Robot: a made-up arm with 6 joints. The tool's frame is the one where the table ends. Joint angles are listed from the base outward.
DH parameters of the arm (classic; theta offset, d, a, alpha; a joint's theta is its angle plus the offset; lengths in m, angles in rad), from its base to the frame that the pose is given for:
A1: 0 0.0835 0 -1.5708
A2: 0.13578 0 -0.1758 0
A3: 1.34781 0 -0.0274 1.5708
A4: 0 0.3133 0 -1.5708
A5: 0 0 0.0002 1.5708
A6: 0 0.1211 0 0
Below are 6 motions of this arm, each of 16 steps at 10 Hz.
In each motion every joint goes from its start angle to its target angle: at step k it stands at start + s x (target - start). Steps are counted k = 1, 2, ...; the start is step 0. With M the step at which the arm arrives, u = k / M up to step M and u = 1 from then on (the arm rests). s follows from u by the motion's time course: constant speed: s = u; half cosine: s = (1 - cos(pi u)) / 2; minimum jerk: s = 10 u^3 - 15 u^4 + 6 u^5.
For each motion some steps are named. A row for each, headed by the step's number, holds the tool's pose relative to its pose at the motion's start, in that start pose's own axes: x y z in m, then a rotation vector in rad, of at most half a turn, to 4 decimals.
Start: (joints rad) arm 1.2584 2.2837 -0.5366 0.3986 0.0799 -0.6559
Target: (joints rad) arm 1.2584 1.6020 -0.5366 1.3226 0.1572 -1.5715
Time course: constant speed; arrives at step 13
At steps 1, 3, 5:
1: -0.0147 -0.0026 -0.0089 0.0051 -0.0498 -0.0014
3: -0.0431 -0.0073 -0.0289 0.0142 -0.1521 -0.0057
5: -0.0697 -0.0112 -0.0519 0.0228 -0.2582 -0.0122

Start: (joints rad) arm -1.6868 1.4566 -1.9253 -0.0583 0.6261 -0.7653
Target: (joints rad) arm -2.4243 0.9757 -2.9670 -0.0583 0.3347 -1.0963
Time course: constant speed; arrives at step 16
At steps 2, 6, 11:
2: -0.0235 -0.0708 -0.0575 0.2287 -0.0852 -0.0389
6: -0.0743 -0.1600 -0.2131 0.6922 -0.2292 -0.1760
11: -0.1479 -0.1440 -0.4322 1.2610 -0.3748 -0.4478

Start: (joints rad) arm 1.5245 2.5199 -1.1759 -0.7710 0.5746 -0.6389
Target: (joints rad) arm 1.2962 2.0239 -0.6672 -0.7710 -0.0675 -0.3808
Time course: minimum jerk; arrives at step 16
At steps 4, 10, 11, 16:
4: 0.0034 -0.0002 -0.0043 0.0290 -0.0536 0.0482
10: 0.0237 0.0054 -0.0352 0.1987 -0.3758 0.3439
11: 0.0267 0.0073 -0.0406 0.2243 -0.4254 0.3893
16: 0.0323 0.0115 -0.0512 0.2728 -0.5196 0.4747

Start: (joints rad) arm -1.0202 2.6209 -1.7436 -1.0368 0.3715 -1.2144
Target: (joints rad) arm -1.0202 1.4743 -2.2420 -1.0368 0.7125 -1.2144
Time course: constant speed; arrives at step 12
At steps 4, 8, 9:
4: 0.1701 -0.1176 -0.1615 0.3065 0.3431 0.1956
8: 0.2932 -0.1338 -0.3974 0.6148 0.6544 0.4364
9: 0.3125 -0.1204 -0.4610 0.6933 0.7257 0.5029

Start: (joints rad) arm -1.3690 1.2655 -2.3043 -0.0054 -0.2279 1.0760
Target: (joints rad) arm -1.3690 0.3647 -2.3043 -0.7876 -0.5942 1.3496
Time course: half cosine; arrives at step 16
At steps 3, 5, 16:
3: -0.0216 0.0437 -0.0037 -0.1006 -0.0380 -0.0416
5: -0.0552 0.1145 -0.0186 -0.2635 -0.1005 -0.1118
16: -0.1800 0.4298 -0.2693 -1.0889 -0.4464 -0.5954

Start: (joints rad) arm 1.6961 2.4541 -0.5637 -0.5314 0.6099 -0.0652
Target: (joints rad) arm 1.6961 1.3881 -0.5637 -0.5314 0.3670 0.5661
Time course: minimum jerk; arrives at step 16
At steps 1, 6, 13, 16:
1: -0.0004 -0.0004 -0.0005 0.0011 -0.0025 0.0021
6: -0.0389 -0.0434 -0.0734 0.1182 -0.3231 0.2532
13: -0.0278 -0.1048 -0.2985 0.1975 -1.2086 0.7741
16: -0.0208 -0.1057 -0.3148 0.1912 -1.2769 0.8027

